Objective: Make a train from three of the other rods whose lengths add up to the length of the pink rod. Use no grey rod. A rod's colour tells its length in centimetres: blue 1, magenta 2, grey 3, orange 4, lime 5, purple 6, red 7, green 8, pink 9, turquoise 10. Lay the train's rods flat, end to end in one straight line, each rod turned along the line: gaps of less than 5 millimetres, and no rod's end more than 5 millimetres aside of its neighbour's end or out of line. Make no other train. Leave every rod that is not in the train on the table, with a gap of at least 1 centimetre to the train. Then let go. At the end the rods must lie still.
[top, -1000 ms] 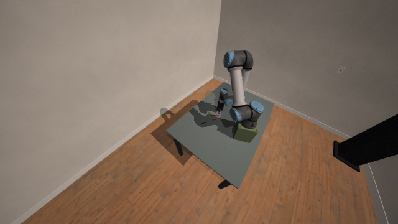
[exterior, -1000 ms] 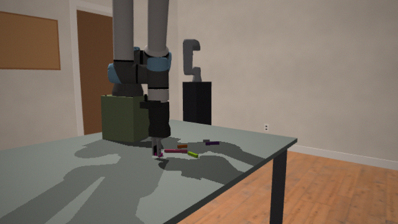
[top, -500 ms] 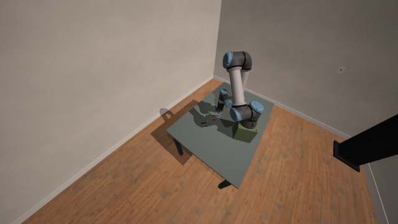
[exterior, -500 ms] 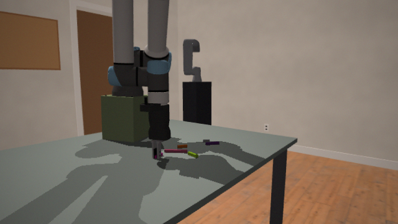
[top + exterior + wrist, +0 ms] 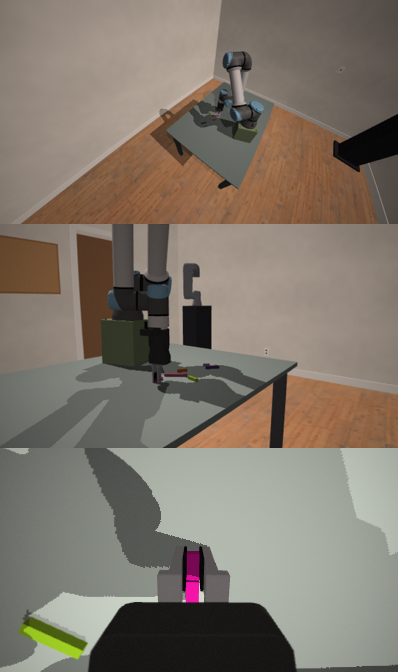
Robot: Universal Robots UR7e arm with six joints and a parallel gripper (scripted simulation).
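Now: hand 110 mm to the right of the lime rod, 70 mm short of it and 10 mm above it. From my hand the other things lie so: pink rod (90 mm to the left, 10 mm below, 10 mm behind); purple rod (280 mm to the left, 10 mm below, 10 mm ahead); orange rod (150 mm to the left, 40 mm behind, 10 mm below).
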